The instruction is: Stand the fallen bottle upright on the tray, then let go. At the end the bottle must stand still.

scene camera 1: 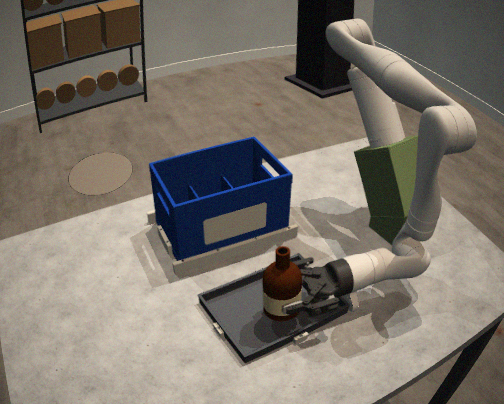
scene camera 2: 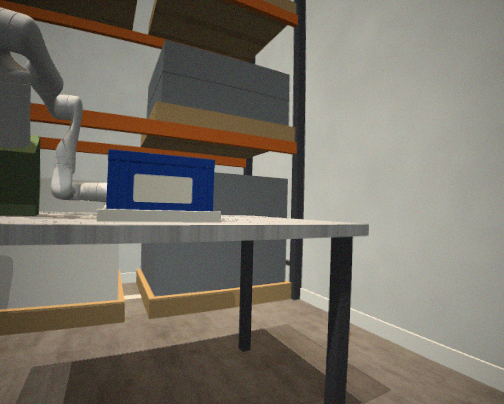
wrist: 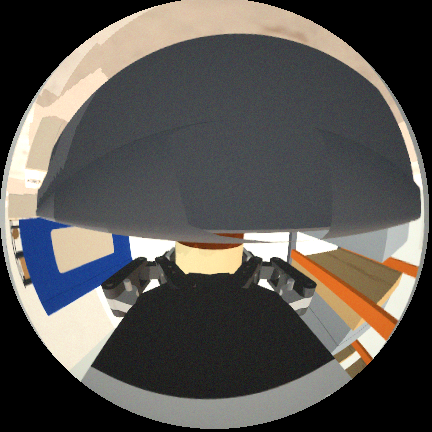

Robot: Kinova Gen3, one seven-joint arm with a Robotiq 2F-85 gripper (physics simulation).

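Seen in the pictures: gripper, fingertip midpoint: (scene camera 1: 275, 296) (wrist: 207, 254); arm's base, link origin: (scene camera 1: 387, 143) (scene camera 2: 11, 141).
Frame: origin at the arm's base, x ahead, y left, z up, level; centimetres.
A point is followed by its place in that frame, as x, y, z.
The brown bottle (scene camera 1: 282, 282) @(45.8, 15.3, -6.5) with a cream label stands upright over the dark tray (scene camera 1: 225, 302) @(50.2, 3.1, -20.4), neck up. Its base appears to be at the tray floor; a very small gap cannot be ruled out. My gripper (scene camera 1: 298, 285) (wrist: 207, 254) @(45.2, 13.0, -12.7) reaches in level from the right and is shut on the bottle low on its body, around the label. In the wrist view the bottle's label (wrist: 209, 254) @(40.4, 14.7, -14.5) shows between the fingers, and a large dark grey surface hides the bottle's lower part. In scene camera 2 the bottle and tray do not show.
A blue crate (scene camera 1: 232, 220) @(39.6, -9.1, -11.3) (scene camera 2: 162, 206) @(35.5, -27.1, -16.9) (wrist: 37, 260) stands on a pale base behind the tray. A green block (scene camera 1: 385, 185) @(6.8, 6.3, -6.4) (scene camera 2: 19, 180) @(2.6, -0.8, -10.9) stands by the arm at the right. The table's edge (scene camera 2: 280, 231) @(61.6, -43.8, -22.7) shows in scene camera 2.
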